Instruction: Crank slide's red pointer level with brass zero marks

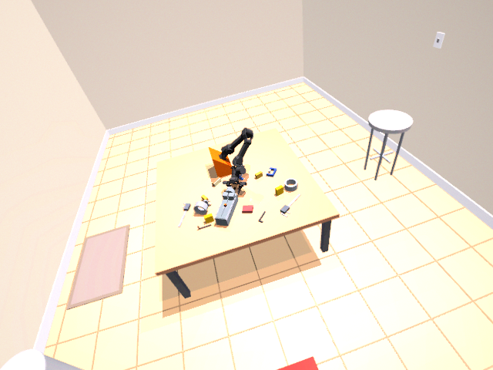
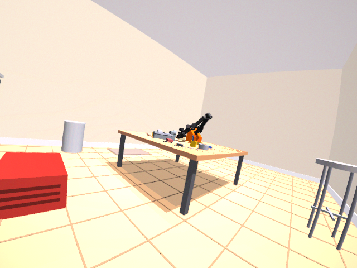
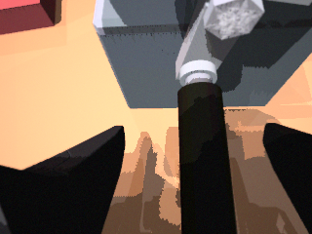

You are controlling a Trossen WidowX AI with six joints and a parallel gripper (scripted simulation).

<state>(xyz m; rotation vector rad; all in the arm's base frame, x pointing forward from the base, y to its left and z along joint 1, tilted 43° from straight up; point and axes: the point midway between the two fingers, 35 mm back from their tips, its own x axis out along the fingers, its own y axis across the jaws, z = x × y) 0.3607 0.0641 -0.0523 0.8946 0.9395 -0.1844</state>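
Right now the dark crank handle is 30 mm above my gripper tip, 20 mm behind it and 10 mm to the left of it. From my gripper tip the other things lie so: red pointer (140 mm ahead, 90 mm to the right, 50 mm above); then red block (180 mm ahead, 60 mm to the left, 20 mm below).
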